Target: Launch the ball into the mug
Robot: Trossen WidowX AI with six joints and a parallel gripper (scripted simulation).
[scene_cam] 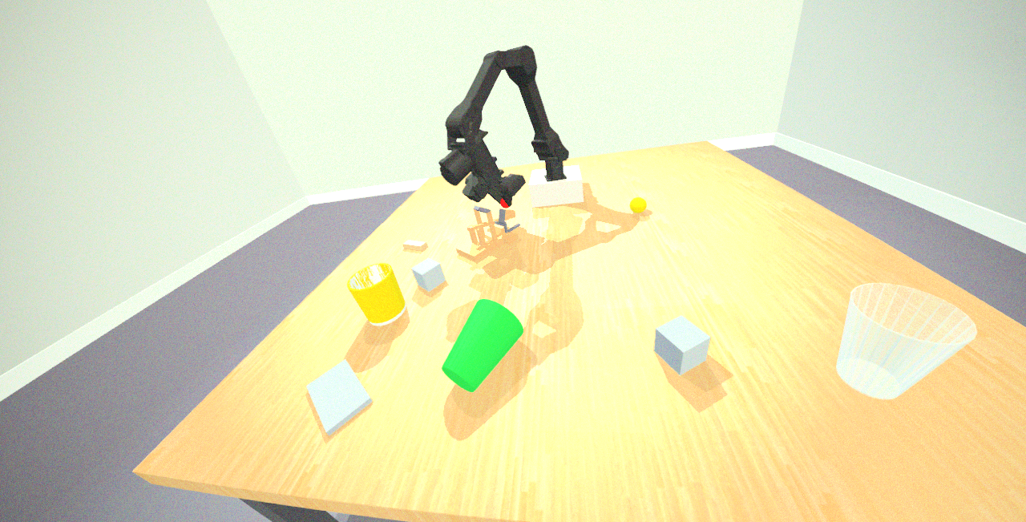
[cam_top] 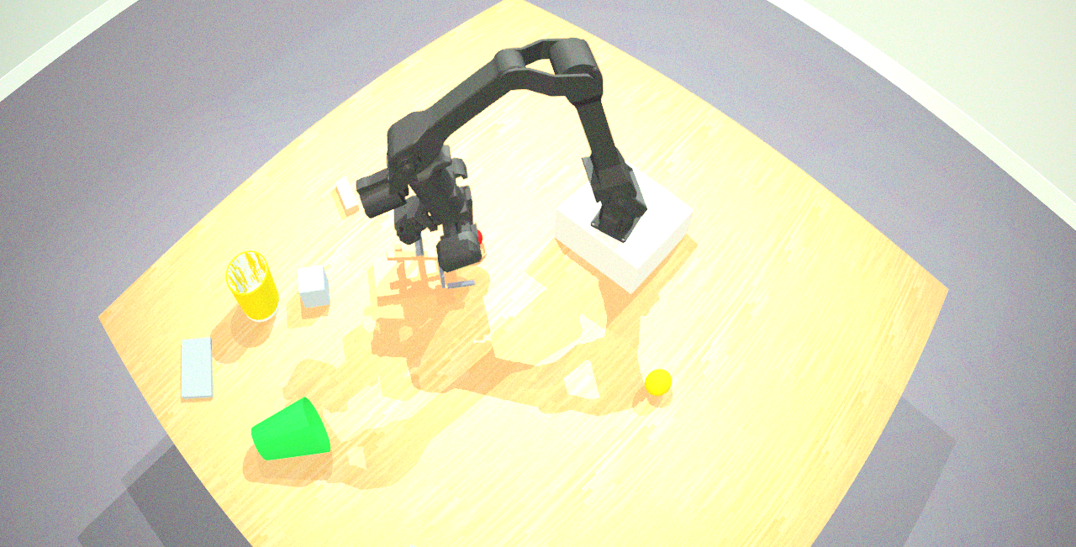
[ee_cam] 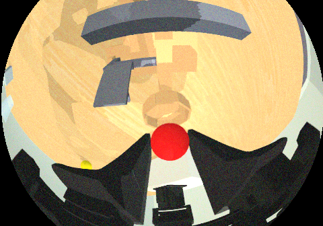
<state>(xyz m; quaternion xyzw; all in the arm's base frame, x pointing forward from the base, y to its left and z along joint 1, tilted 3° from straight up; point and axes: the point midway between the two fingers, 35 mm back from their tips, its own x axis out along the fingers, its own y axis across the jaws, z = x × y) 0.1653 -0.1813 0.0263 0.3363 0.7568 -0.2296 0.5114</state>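
Right now my gripper tip is 1 cm below the red ball. Round my gripper tip: yellow ball (4 cm ahead, 36 cm to the left, 6 cm below); then small tan block (29 cm to the right, 7 cm below); then wooden catapult (5 cm ahead, 3 cm to the right, 3 cm below).
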